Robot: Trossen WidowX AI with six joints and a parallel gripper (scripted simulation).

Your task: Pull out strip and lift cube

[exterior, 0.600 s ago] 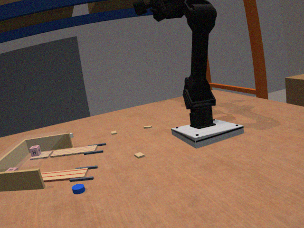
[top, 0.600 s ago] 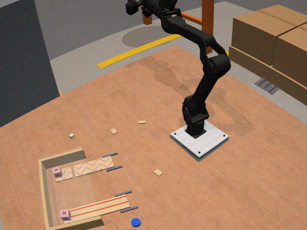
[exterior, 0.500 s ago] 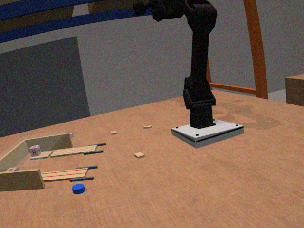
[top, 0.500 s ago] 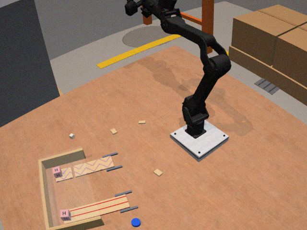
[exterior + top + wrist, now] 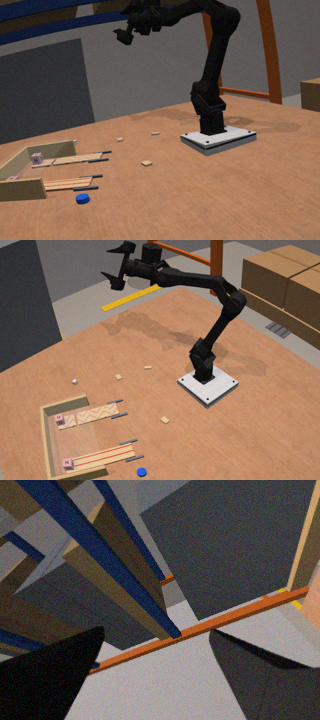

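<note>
Right now my gripper tip is 56 cm to the right of the blue disc, 43 cm above it and 26 cm short of it. Round my gripper tip: white cube 43 cm below, 26 cm ahead, 6 cm to the left.
</note>
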